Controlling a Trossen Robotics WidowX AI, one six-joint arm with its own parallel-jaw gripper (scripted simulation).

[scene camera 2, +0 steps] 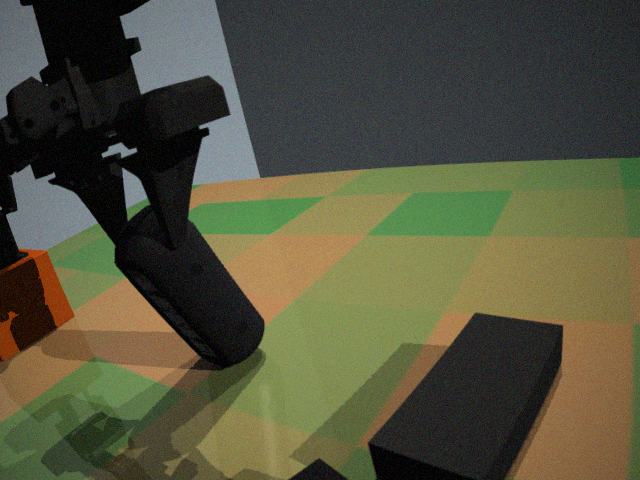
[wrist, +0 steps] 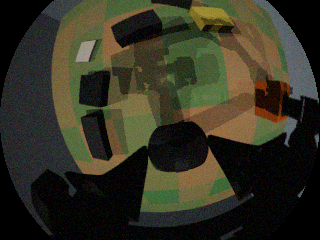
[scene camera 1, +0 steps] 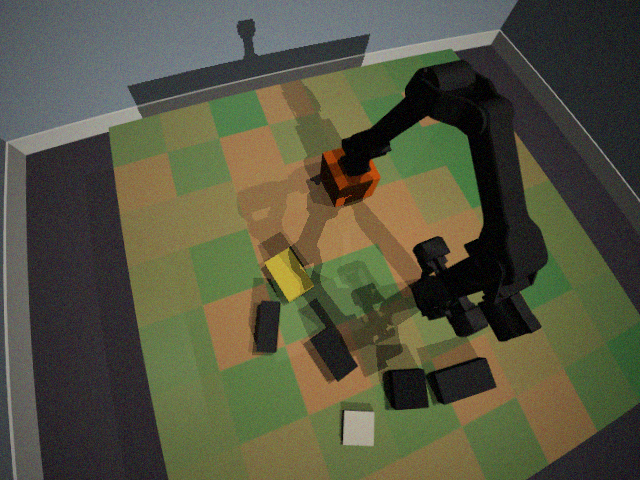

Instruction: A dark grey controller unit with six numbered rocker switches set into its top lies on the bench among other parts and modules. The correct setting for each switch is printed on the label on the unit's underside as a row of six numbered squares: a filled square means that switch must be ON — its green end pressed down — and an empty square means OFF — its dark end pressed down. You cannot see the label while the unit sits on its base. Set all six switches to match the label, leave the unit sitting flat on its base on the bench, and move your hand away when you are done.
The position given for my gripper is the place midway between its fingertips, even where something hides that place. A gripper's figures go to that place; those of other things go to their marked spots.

My gripper (scene camera 1: 431, 292): 0.65 m from the lens. A yellow block (scene camera 1: 288, 273): 0.70 m from the lens.
